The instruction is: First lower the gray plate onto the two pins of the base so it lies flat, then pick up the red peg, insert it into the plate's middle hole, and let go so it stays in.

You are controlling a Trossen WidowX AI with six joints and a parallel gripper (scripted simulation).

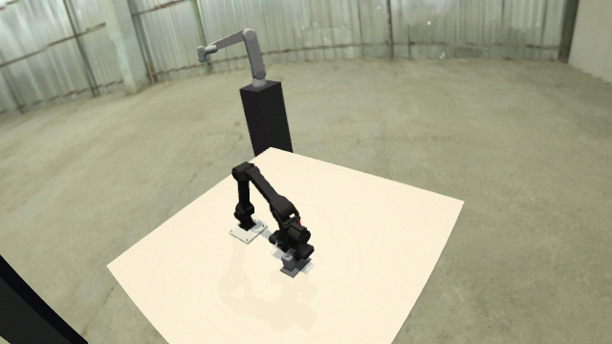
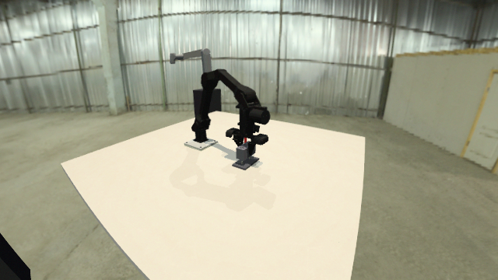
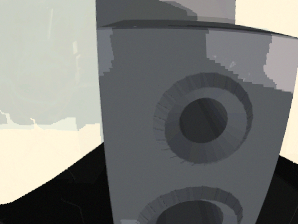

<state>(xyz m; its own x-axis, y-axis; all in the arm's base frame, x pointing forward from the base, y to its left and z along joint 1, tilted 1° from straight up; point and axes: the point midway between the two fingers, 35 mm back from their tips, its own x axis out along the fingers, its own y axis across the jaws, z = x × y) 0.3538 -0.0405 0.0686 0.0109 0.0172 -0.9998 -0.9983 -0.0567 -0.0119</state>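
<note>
Now: the base 40 mm below my gripper tip. From my gripper tip the other things lie so: gray plate: 30 mm above; red peg: 140 mm behind, 180 mm to the left.
</note>
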